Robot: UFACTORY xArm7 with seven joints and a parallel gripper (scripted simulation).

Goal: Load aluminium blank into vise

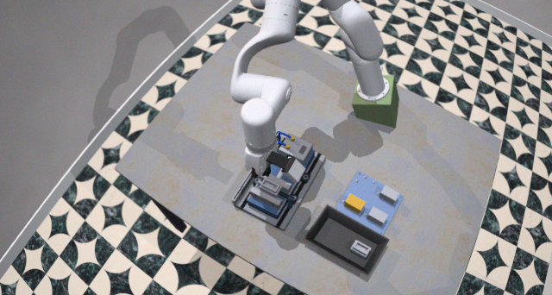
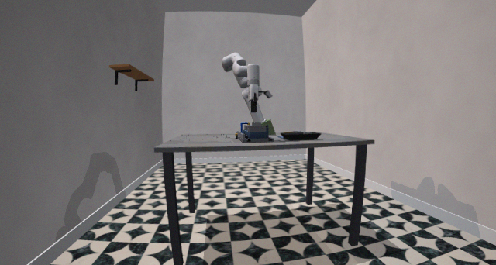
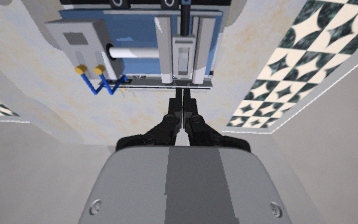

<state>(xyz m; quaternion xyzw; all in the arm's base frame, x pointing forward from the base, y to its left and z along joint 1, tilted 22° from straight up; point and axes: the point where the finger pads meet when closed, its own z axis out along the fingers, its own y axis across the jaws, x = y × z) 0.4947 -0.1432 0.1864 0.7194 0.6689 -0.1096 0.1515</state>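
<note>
Right now the moving jaw is 30 mm behind my hand, 20 mm to the left of it and 120 mm below it. The rest, counted from my hand: fixed jaw: 30 mm ahead, 10 mm to the left, 120 mm below; then vise: 70 mm behind, 20 mm to the left, 160 mm below; then dark work stop rod: 10 mm ahead, 60 mm to the left, 110 mm below.
</note>
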